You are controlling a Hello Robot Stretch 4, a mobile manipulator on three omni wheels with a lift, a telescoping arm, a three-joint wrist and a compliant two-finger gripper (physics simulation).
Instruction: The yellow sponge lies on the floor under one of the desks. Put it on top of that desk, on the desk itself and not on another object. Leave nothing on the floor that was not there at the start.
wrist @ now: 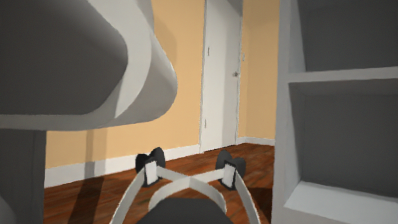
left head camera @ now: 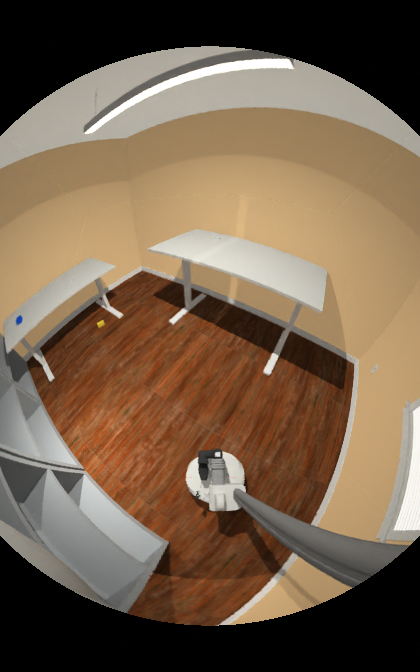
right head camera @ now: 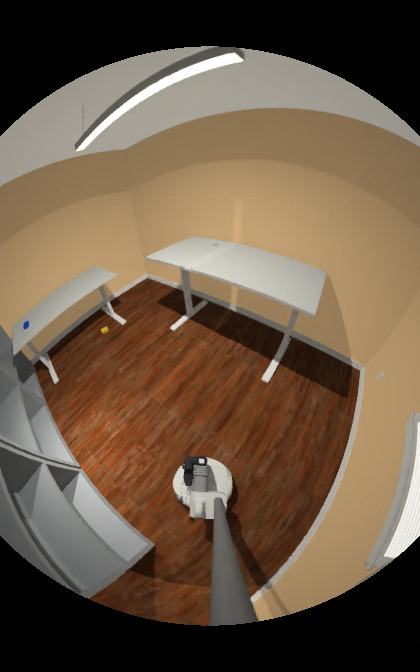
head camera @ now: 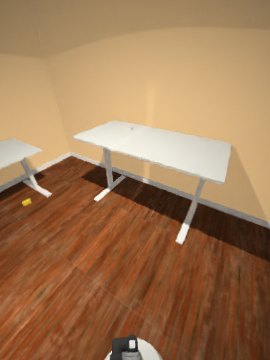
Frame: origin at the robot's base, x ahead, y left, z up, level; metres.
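Seen in the pictures: gripper, fingertip midpoint: (wrist: 190,161).
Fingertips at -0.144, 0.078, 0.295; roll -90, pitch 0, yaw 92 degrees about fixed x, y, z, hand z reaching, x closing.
A point is followed by its place in that frame, as x, y, z.
The yellow sponge (head camera: 26,202) {1.596, 1.458, 0.010} (left head camera: 100,324) (right head camera: 104,330) lies on the wooden floor by the left desk (head camera: 11,151) {1.822, 1.471, 0.692} (left head camera: 60,290) (right head camera: 62,299), near that desk's right foot. A small blue object (left head camera: 19,320) (right head camera: 26,325) lies on top of the left desk near its near end. A second white desk (head camera: 165,149) {1.332, -0.346, 0.922} (left head camera: 260,265) (right head camera: 260,272) stands against the back wall. My gripper (wrist: 190,161) {-0.144, 0.078, 0.295} is open and empty in the wrist view, its two fingertips apart. It is far from the sponge and both desks.
A grey shelf unit (left head camera: 162,545) (right head camera: 147,547) (wrist: 285,115) {-0.615, 0.379, 0.360} stands on the left of the head views and on the right of the wrist view. A white door (wrist: 220,75) {-2.255, 0.293, 0.804} shows in the wrist view. A window (left head camera: 397,480) (right head camera: 390,505) is in the right wall.
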